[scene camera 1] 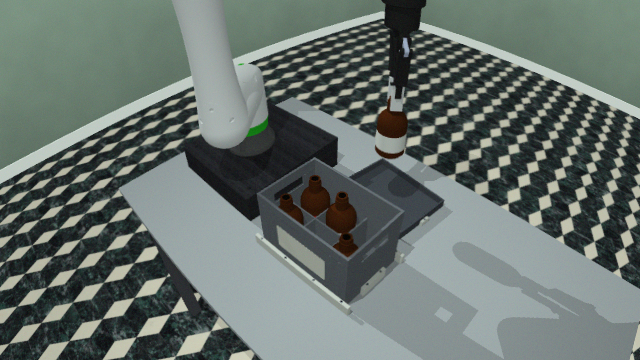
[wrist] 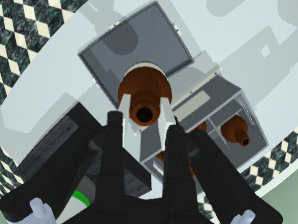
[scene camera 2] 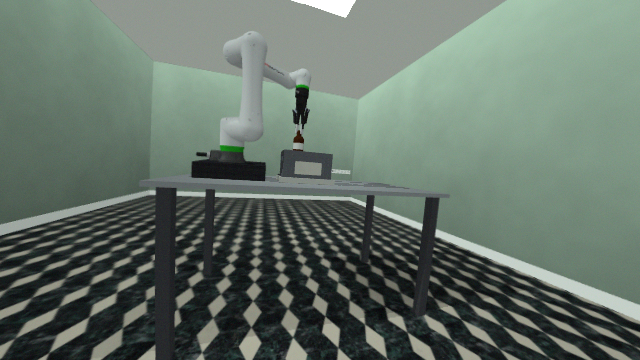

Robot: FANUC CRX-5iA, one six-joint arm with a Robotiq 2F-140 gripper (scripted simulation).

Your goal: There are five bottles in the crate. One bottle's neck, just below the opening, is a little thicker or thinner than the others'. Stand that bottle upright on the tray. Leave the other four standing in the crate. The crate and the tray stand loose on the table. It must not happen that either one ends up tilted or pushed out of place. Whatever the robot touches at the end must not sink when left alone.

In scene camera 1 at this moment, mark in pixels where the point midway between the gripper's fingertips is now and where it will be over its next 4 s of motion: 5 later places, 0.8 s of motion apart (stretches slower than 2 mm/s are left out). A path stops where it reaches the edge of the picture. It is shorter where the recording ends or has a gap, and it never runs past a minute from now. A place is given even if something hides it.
My gripper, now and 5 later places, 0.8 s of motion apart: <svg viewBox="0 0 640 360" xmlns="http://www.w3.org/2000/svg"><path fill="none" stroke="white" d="M394 106L400 101L403 100L402 103L401 116L398 137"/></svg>
